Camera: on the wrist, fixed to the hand. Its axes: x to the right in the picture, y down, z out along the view.
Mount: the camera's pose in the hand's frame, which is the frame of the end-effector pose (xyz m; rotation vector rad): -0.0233 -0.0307 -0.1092 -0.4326 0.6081 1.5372
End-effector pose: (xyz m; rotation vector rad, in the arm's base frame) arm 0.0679 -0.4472 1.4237 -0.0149 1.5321 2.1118
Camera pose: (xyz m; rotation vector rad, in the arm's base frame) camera 0.0692 -0.5468 1.3647 -0.2912 -0.7158 -1.9214
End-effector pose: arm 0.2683 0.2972 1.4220 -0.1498 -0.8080 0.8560
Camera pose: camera 0.3534 0.2807 1.3452 -1.4728 -0.1460 1.8971
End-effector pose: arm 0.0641 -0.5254 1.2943 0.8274 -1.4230 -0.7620
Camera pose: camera 0.1739 -0.5179 1.2583 -0.4447 -0.8824 0.3756
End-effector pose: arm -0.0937 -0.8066 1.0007 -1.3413 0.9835 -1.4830
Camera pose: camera -0.2047 -0.7756 1.0118 -0.0241 2.0909 -0.3955
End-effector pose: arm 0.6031 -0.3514 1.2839 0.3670 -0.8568 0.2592
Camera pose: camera 0.6745 -0.3357 1.1941 -0.8346 -0.4021 1.4846
